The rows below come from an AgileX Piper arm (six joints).
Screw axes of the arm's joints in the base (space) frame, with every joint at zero. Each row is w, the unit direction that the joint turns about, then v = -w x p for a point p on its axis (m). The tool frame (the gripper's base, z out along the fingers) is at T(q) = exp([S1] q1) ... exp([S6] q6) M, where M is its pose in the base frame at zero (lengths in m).
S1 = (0, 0, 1, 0, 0, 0)
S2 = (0, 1, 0, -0.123, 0, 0)
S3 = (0, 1, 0, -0.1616, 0, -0.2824)
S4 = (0.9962, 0, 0.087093, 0, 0.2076, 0)
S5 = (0, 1, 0, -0.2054, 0, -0.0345)
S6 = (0.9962, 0, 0.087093, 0, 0.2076, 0)
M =
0.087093 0 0.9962 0.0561
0 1 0 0
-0.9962 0 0.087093 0.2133
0 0 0 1
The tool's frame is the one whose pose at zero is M.
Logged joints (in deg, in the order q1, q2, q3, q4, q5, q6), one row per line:
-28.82 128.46 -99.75 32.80 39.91 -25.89
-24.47 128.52 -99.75 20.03 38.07 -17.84
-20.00 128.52 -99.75 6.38 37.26 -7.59
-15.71 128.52 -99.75 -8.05 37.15 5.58
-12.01 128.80 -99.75 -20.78 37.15 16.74
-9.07 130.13 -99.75 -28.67 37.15 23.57
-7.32 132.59 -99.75 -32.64 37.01 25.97
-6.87 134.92 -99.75 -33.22 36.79 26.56
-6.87 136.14 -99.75 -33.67 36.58 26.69
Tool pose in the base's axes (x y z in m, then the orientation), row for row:
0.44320 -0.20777 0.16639 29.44 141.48 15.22
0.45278 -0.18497 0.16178 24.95 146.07 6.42
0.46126 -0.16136 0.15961 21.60 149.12 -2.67
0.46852 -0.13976 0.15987 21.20 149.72 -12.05
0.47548 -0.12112 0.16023 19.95 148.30 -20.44
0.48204 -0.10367 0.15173 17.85 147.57 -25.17
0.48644 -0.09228 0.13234 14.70 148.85 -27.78
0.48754 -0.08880 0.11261 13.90 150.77 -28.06
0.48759 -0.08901 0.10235 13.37 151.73 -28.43
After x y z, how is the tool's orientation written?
As a rotation vector, in degrees.
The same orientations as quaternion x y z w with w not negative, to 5 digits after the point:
0.19339 0.92937 0.09998 0.29813
0.16183 0.94742 0.04164 0.27291
0.13867 0.95735 -0.01714 0.25291
0.13551 0.95703 -0.07703 0.24452
0.12790 0.95073 -0.13104 0.25016
0.11457 0.94714 -0.16155 0.25239
0.09378 0.94964 -0.17723 0.24080
0.08795 0.95399 -0.17755 0.22506
0.08423 0.95592 -0.17911 0.21688

